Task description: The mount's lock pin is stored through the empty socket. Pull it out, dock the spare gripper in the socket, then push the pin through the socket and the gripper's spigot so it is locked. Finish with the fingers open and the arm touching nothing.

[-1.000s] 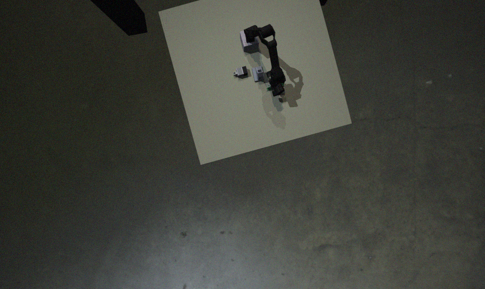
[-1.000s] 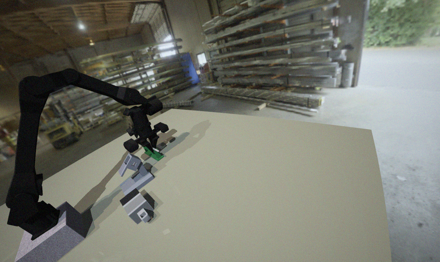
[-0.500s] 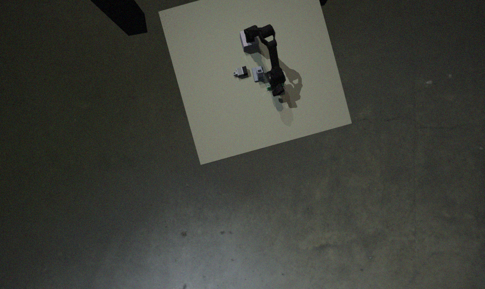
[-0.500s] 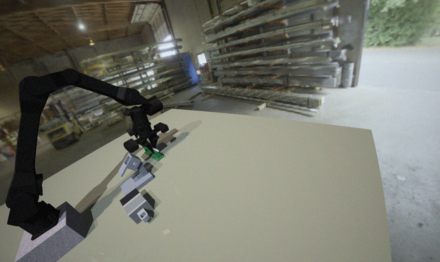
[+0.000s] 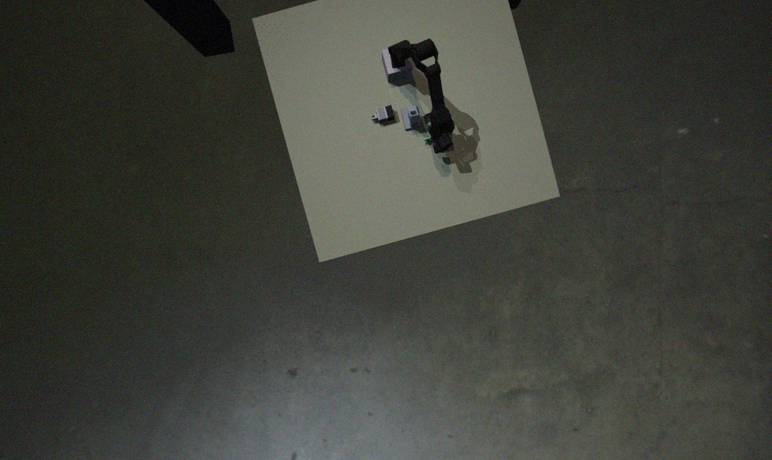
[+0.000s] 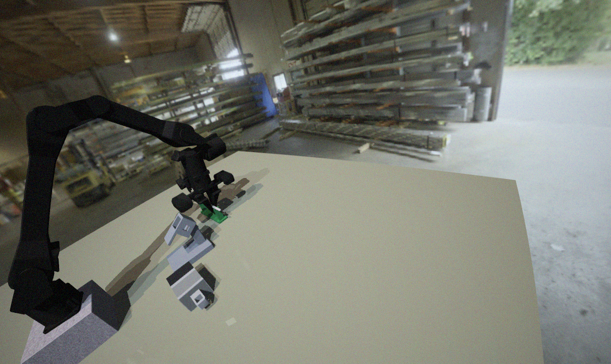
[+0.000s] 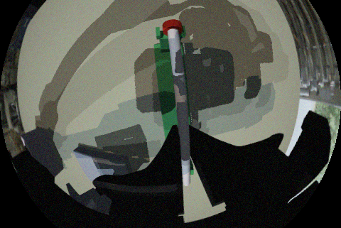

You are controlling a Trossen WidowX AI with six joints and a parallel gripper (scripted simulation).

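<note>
The green cradle lies 20 mm to the left of my gripper tip. Also, from my gripper tip: mount: 110 mm behind, 100 mm to the right, 30 mm above; dark grey spare gripper: 150 mm behind, 240 mm to the right.
</note>
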